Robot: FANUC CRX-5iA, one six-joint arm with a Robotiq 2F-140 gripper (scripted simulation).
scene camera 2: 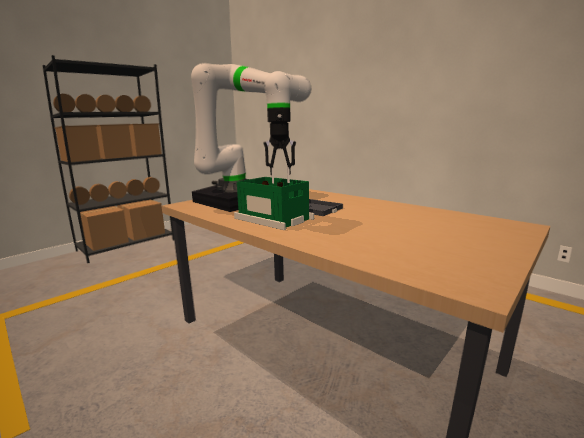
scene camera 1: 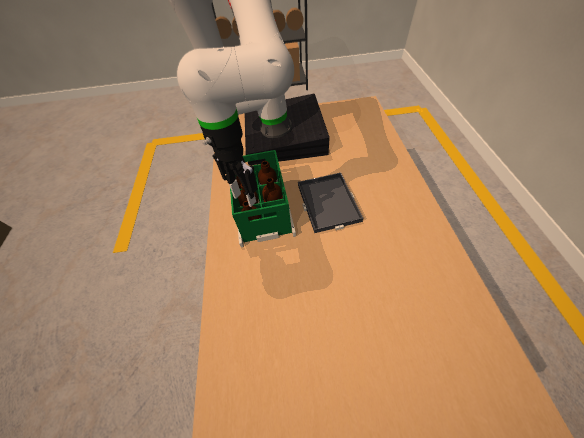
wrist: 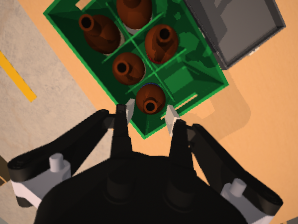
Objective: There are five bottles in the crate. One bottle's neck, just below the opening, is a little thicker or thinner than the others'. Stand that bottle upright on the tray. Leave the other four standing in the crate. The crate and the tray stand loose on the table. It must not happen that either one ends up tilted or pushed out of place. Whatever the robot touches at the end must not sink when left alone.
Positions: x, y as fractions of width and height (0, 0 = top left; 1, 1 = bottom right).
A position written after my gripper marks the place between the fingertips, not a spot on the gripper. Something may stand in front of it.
Note:
In view: my gripper (scene camera 1: 0.42, 0.46), a green crate (scene camera 2: 0.48, 0.47) and a dark grey tray (scene camera 1: 0.56, 0.46).
The green crate is seen too in scene camera 1 (scene camera 1: 0.47, 0.49). My gripper is seen too in scene camera 2 (scene camera 2: 0.48, 0.42) and in the wrist view (wrist: 0.51, 0.49).

